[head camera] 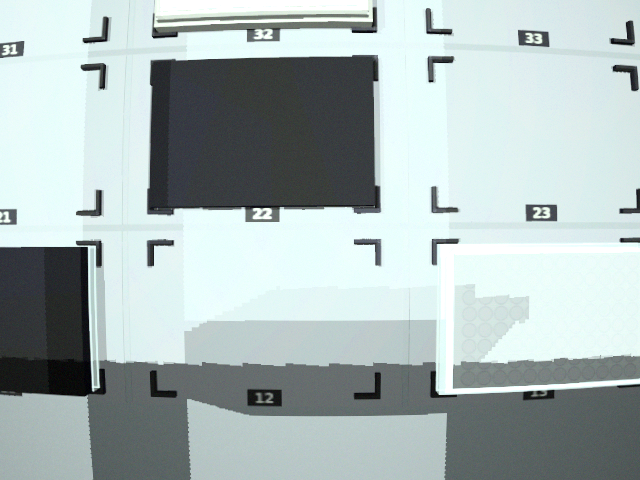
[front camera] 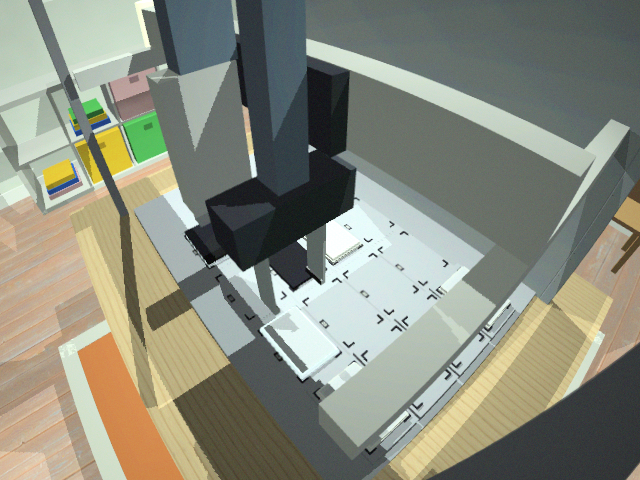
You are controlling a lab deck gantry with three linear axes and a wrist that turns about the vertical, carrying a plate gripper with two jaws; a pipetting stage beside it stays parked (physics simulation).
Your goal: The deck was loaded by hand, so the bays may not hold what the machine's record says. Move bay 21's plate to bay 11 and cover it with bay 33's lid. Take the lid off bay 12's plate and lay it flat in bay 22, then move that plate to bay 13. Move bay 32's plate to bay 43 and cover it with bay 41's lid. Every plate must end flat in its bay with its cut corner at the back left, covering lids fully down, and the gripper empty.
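Frame: origin at the robot's base, x left, y back, z up, level; metres.
Seen in the pictures: gripper, fingertip midpoint: (front camera: 293,291); robot's base, link origin: (front camera: 185,236).
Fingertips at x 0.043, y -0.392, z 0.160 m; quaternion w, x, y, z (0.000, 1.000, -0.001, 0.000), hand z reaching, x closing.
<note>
Offsets run from my fingertips to a thing's middle.
A black lid {dx +0.107, dy +0.164, dz -0.156 m} (front camera: 290,266) (head camera: 263,131) lies flat in bay 22, inside its corner marks. A clear plate with round wells {dx +0.000, dy +0.000, dz -0.153 m} (front camera: 305,338) (head camera: 547,320) lies uncovered in bay 13. In bay 11 a black lid {dx +0.000, dy +0.328, dz -0.147 m} (front camera: 205,249) (head camera: 41,320) covers a plate, whose pale edge shows at the right. A white plate {dx +0.214, dy +0.164, dz -0.153 m} (front camera: 341,241) (head camera: 263,9) is in bay 32, partly hidden in both views. My gripper (front camera: 298,297) is open and empty above the deck, near bays 12 and 22. Its jaws do not show in the head view. Bay 41 is not visible. The cut corners cannot be made out.
The parked grey pipetting stage (front camera: 206,134) stands behind the gripper column. A pale beam (front camera: 408,361) crosses the front right of the deck and hides part of it. A tall grey wall panel (front camera: 429,149) stands along the back.
</note>
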